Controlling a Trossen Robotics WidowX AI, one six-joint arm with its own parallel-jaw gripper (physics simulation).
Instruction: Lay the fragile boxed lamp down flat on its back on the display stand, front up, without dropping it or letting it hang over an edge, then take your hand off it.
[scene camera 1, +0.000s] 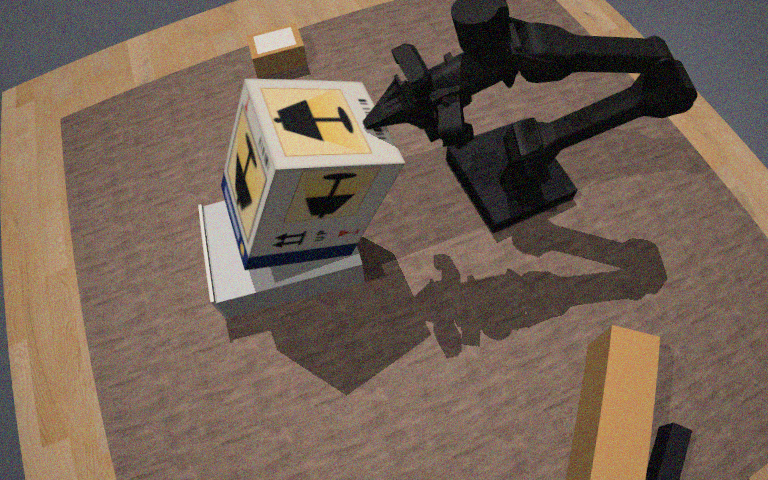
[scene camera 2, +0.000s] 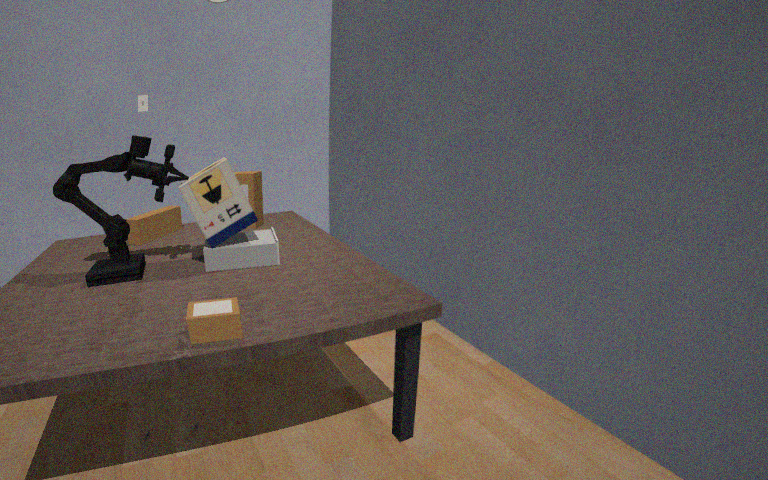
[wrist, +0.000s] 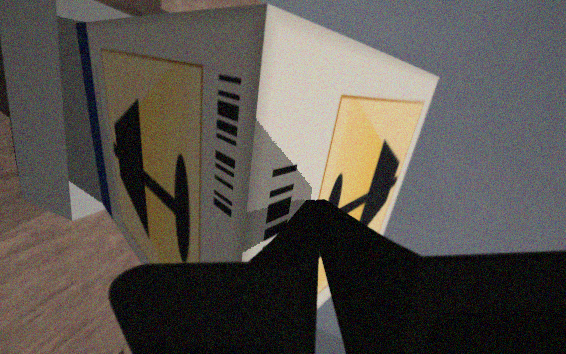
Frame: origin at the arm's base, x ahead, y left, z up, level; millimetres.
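Seen in the pictures: gripper, between the fingertips: (scene camera 1: 364, 125) (scene camera 2: 188, 178) (wrist: 315, 209); arm's base, origin of its link: (scene camera 1: 518, 182) (scene camera 2: 120, 260).
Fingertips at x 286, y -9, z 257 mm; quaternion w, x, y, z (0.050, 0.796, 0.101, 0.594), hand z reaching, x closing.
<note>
Offsets run from my fingertips to a thing's top centre. Level surfaces: height alone.
The boxed lamp (scene camera 1: 334, 198) (scene camera 2: 218, 200) (wrist: 295, 100) is a white carton with yellow lamp pictures and a blue band at its bottom. It stands tilted on the display stand, leaning toward the arm, its top end raised and its low bottom edge at the stand's arm side. The white display stand (scene camera 1: 226, 283) (scene camera 2: 243, 258) has a thin raised lip at its far side from the arm. My gripper (scene camera 1: 367, 123) (scene camera 2: 186, 178) (wrist: 315, 209) is shut and empty, its tips at the carton's upper end near the barcode. Whether the tips touch it is hard to tell.
A small tan box with a white top @(dx +70, dy -517, dz -233 mm) (scene camera 1: 280, 56) (scene camera 2: 215, 328) lies near a table edge. A long tan block @(dx -226, dy +476, dz -184 mm) (scene camera 1: 625, 407) (scene camera 2: 155, 224) and an upright tan block @(dx +210, dy +495, dz -43 mm) (scene camera 2: 256, 198) stand on the table @(dz -294 mm) (scene camera 1: 169, 367) (scene camera 2: 317, 283). A dark post @(dx -308, dy +554, dz -244 mm) (scene camera 1: 671, 452) shows beside the long block.
</note>
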